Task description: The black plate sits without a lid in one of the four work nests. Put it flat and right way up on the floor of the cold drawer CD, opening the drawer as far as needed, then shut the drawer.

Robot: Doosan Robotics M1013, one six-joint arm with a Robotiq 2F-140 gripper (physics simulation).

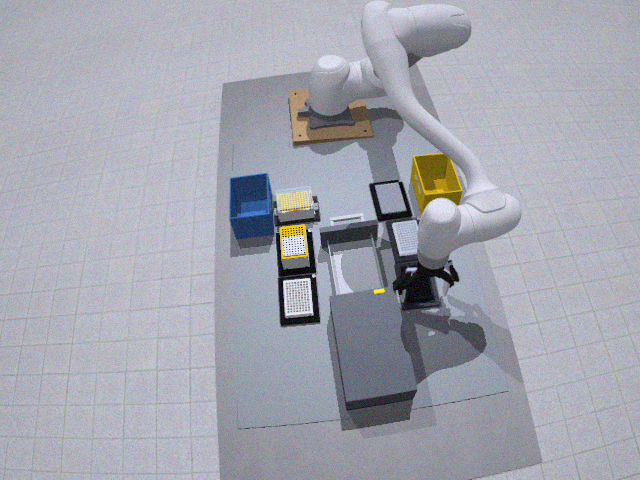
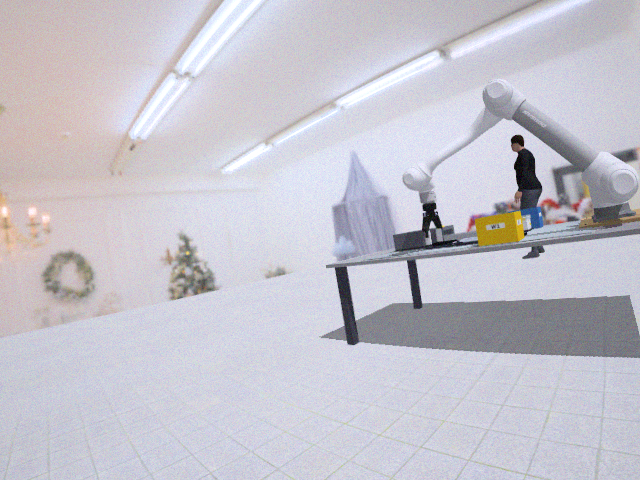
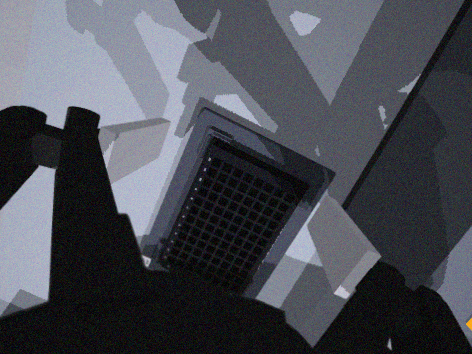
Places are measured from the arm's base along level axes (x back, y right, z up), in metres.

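Pixels of known places: gripper, fingertip midpoint: (image 1: pixel 423 295) (image 2: pixel 434 242) (image 3: pixel 242 176); arm's base, link origin: (image 1: pixel 329 112) (image 2: pixel 612 216).
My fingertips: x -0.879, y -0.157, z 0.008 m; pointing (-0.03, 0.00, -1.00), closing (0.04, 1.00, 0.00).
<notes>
Ahead of a thing's pixels: the offset from my fingertips to its top centre. "pt": to the spot under its first point.
The black plate @(dx +0.050, dy +0.006, dz -0.001 m) (image 1: pixel 420 290) (image 3: pixel 235 215) has a grid of wells facing up and no lid. It sits in the dark work nest @(pt dx -0.027, dy +0.010, dz -0.015 m) (image 1: pixel 421 305) (image 3: pixel 300 167) beside the cabinet. My gripper (image 1: pixel 424 288) (image 2: pixel 433 239) (image 3: pixel 242 176) is open and empty above the plate, its pale fingertips spread outside the plate's two long sides. The drawer @(pt dx +0.157, dy +0.166, dz -0.010 m) (image 1: pixel 361 262) stands open from the grey cabinet @(pt dx -0.164, dy +0.195, dz +0.075 m) (image 1: pixel 372 346), with its front panel (image 1: pixel 348 233) and handle toward the arm's base. No plate shows on the visible drawer floor. The label CD is not legible.
A white plate @(dx +0.222, dy -0.006, dz -0.001 m) (image 1: pixel 405 237) stands beside the black plate's nest, with a black-framed holder @(dx +0.396, dy +0.015, dz -0.009 m) (image 1: pixel 374 201) behind. A yellow bin @(dx +0.397, dy -0.147, dz +0.093 m) (image 1: pixel 436 193) is at the right. Across the drawer are a blue bin @(dx +0.419, dy +0.495, dz +0.093 m) (image 1: pixel 251 224), two yellow-topped racks @(pt dx +0.399, dy +0.347, dz +0.050 m) (image 1: pixel 294 200) @(dx +0.240, dy +0.370, dz +0.049 m) (image 1: pixel 293 240) and another white plate @(dx +0.067, dy +0.381, dz -0.001 m) (image 1: pixel 298 298).
</notes>
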